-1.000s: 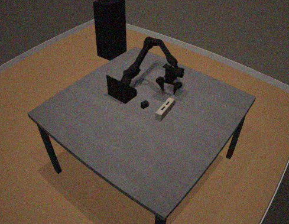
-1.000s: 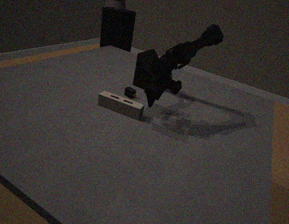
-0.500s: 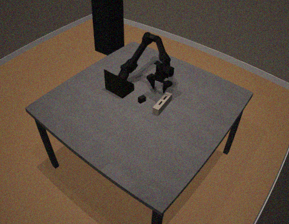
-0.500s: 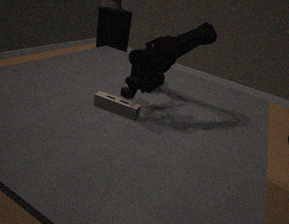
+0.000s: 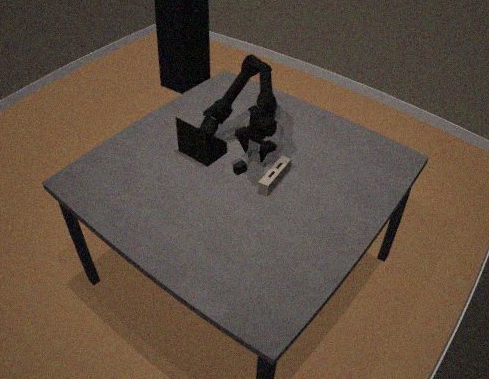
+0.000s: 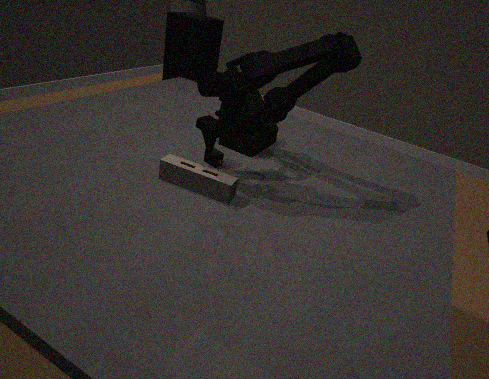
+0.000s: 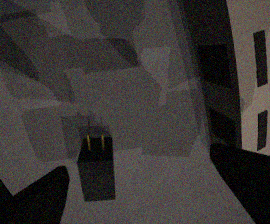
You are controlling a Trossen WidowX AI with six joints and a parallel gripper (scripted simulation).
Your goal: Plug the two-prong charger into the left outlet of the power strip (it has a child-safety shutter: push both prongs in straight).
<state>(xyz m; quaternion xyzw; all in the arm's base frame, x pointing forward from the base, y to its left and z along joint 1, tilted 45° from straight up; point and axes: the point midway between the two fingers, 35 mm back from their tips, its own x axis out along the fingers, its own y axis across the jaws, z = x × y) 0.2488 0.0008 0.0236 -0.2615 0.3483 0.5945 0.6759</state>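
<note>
The dark charger is 40 mm behind my gripper tip, 20 mm to the right of it and 50 mm below it.
</note>
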